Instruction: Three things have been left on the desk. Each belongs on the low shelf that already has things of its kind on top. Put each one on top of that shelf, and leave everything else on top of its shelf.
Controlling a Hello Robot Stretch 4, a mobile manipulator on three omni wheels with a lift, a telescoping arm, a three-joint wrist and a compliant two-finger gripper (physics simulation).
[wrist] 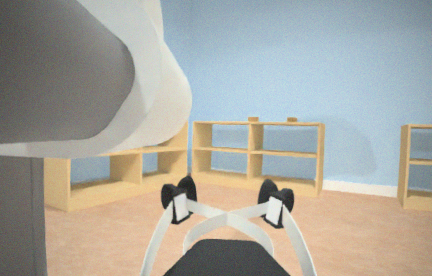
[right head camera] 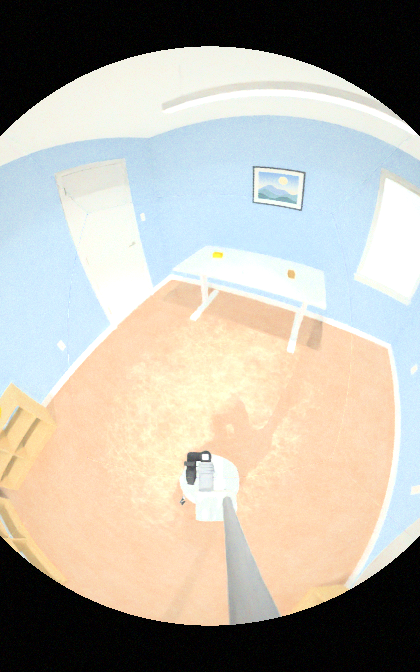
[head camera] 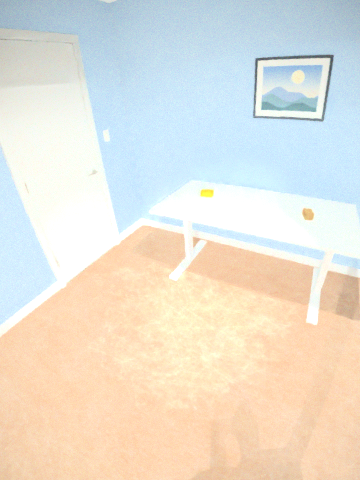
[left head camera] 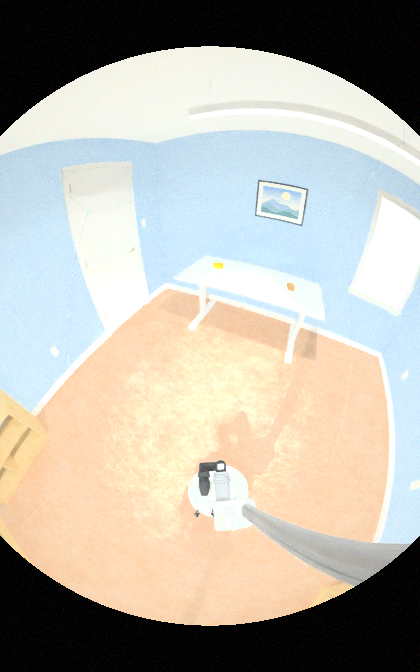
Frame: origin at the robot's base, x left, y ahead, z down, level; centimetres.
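Seen in the pictures: gripper, fingertip midpoint: (wrist: 227, 192).
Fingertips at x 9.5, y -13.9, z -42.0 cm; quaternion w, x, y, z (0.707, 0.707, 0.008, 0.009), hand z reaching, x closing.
Note:
A point is followed by its place in that frame.
The white desk (head camera: 250, 210) {x -46.1, y 173.4, z -69.3 cm} (left head camera: 250, 280) (right head camera: 250, 267) stands against the far wall. A yellow block (head camera: 207, 193) {x -15.6, y 203.1, z -72.5 cm} (left head camera: 218, 265) (right head camera: 217, 255) lies near its left end and a brown-orange piece (head camera: 308, 214) {x -83.6, y 155.0, z -73.6 cm} (left head camera: 291, 286) (right head camera: 291, 274) towards its right end. A third thing does not show on the desk. In the wrist view, a low wooden shelf (wrist: 321, 160) {x 96.9, y -209.5, z -26.4 cm} carries two small brown pieces, one (wrist: 253, 119) {x 39.7, y -233.5, z -60.7 cm} near the middle and one (wrist: 292, 120) {x 73.5, y -221.8, z -60.4 cm} to the right. My gripper (wrist: 227, 192) {x 9.5, y -13.9, z -42.0 cm} is open and empty, away from desk and shelves.
Another low shelf (wrist: 57, 182) {x -90.6, y -139.8, z -13.9 cm} stands left of it in the wrist view, and one (wrist: 405, 167) {x 144.0, y -166.3, z -26.8 cm} at the right edge. A wooden shelf (left head camera: 37, 430) (right head camera: 45, 425) stands at the left in both side head views. A door (head camera: 60, 150) {x 108.0, y 211.1, z -118.7 cm} is left of the desk; my mast (right head camera: 245, 565) rises behind the base.

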